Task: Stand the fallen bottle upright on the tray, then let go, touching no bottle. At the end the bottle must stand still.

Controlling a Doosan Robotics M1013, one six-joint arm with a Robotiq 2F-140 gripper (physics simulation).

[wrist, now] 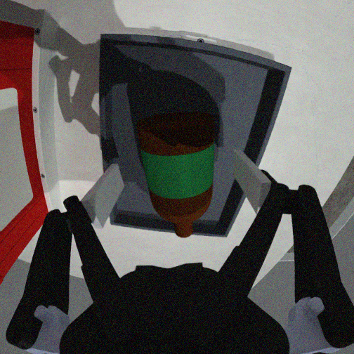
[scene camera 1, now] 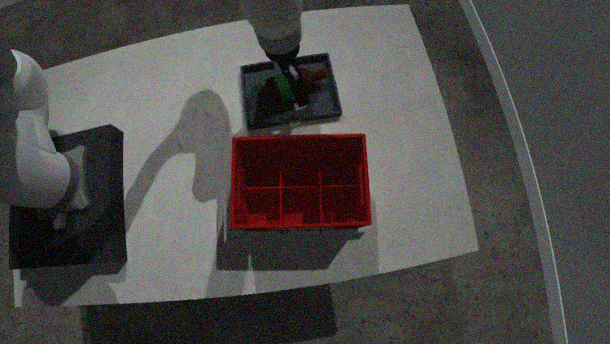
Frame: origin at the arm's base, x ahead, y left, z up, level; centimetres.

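Seen in the pictures: gripper, fingertip midpoint: (scene camera 1: 290, 86); arm's base, origin of the base link: (scene camera 1: 62, 183).
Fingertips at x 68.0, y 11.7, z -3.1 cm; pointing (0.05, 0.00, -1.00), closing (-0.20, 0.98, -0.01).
Offsets run from my fingertips to a thing's middle. "spot": to the spot under its first point. Level surfaces: height alone.
A brown bottle {dy +0.7, dx +2.1, dz +0.3 cm} (scene camera 1: 285, 89) (wrist: 178, 172) with a green band lies on its side in the dark grey tray {spot: dy -9.5, dx +7.1, dz -3.8 cm} (scene camera 1: 325, 119) (wrist: 240, 110). In the wrist view its neck points down toward the gripper body and its base is in shadow. In the scene view its neck points to the right, and the arm and fingers hide part of it. My gripper (scene camera 1: 299, 98) (wrist: 175, 168) is open, with nothing held. Its two fingertips stand apart on either side of the bottle in the wrist view, with gaps on both sides. Their exact height over the bottle cannot be told.
A red crate {dy -27.7, dx -3.6, dz +4.8 cm} (scene camera 1: 300, 135) (wrist: 15, 55) with compartments stands close beside the tray, in front of it in the scene view and at the left in the wrist view. The arm's base stands on a black block (scene camera 1: 107, 155) at the left of the white table top {dz -3.9 cm} (scene camera 1: 415, 150).
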